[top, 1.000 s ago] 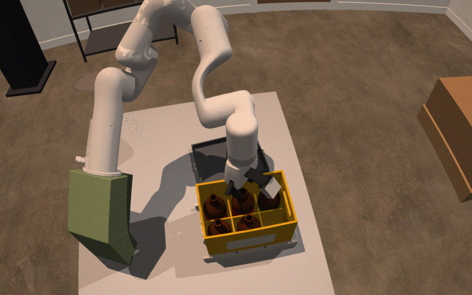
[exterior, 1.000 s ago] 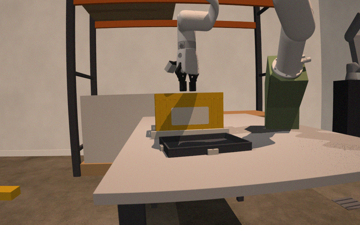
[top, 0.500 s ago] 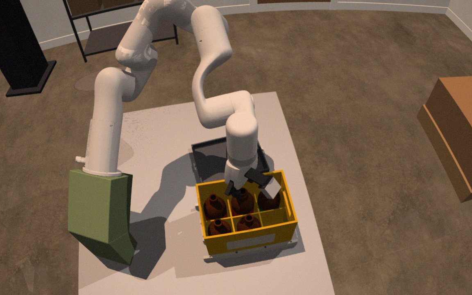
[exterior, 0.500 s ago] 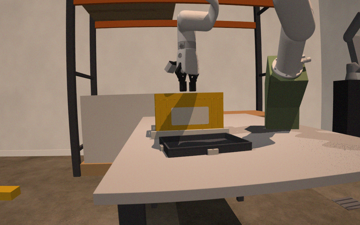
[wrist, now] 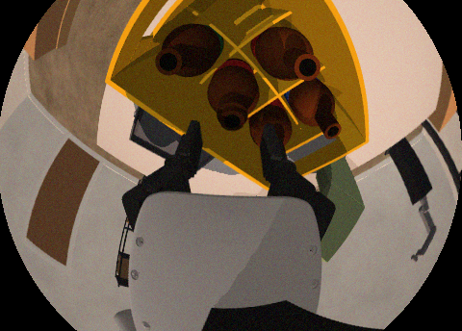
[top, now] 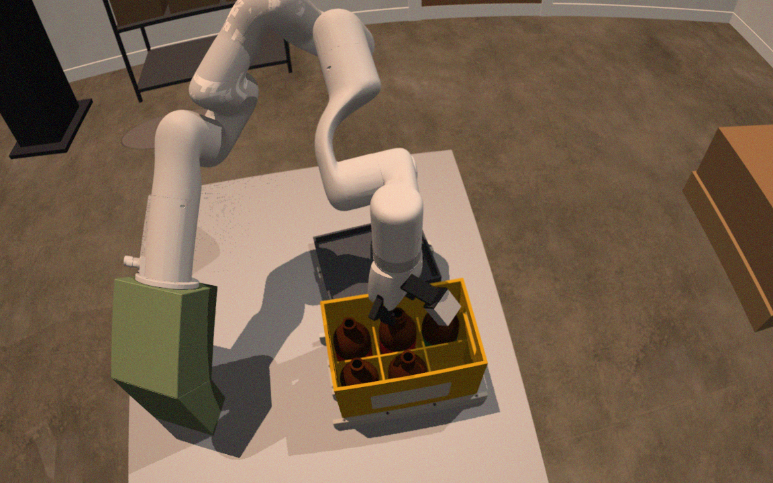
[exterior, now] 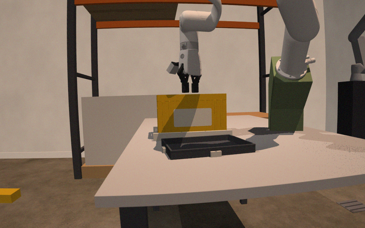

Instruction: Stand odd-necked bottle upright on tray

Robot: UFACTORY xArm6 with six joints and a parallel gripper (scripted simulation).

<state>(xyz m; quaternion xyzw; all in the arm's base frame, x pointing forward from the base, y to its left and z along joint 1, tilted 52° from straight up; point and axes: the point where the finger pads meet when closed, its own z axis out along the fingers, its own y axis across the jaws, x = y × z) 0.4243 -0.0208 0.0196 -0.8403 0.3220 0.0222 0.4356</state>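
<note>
The glass bottle is 110 mm below my hand. From my hand the other things lie so: yellow crate: 10 mm ahead, 50 mm to the right, 120 mm below; then dark tray: 50 mm behind, 230 mm to the left, 190 mm below.
</note>
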